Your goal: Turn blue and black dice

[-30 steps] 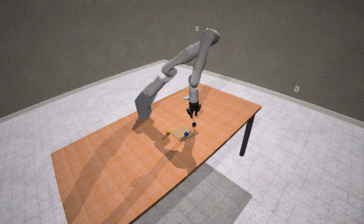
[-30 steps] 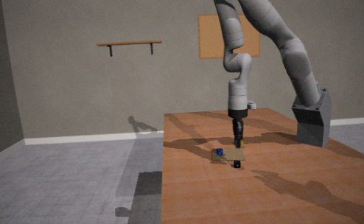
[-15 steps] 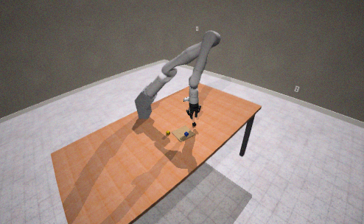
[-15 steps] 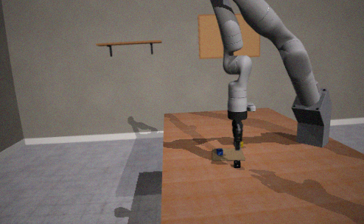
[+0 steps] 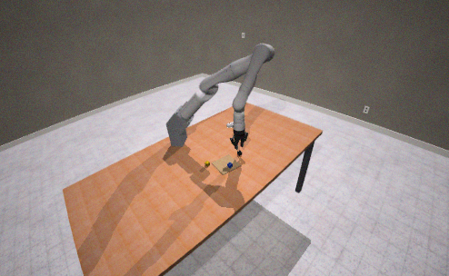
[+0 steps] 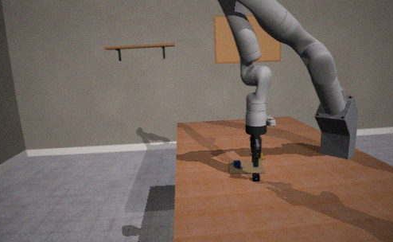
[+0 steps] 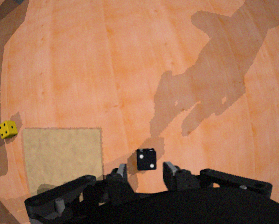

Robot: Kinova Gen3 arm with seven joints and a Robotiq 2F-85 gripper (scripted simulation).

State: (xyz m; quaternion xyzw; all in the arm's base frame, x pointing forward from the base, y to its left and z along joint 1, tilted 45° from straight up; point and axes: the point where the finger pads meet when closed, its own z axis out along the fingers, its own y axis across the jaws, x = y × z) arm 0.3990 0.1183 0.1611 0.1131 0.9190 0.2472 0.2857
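Now: hand 70 mm above the black die. The rest, counted from my hand: blue die: 50 mm ahead, 130 mm to the right, 60 mm below; then yellow die: 60 mm behind, 230 mm to the right, 70 mm below; then tan mat: 20 mm ahead, 130 mm to the right, 80 mm below.
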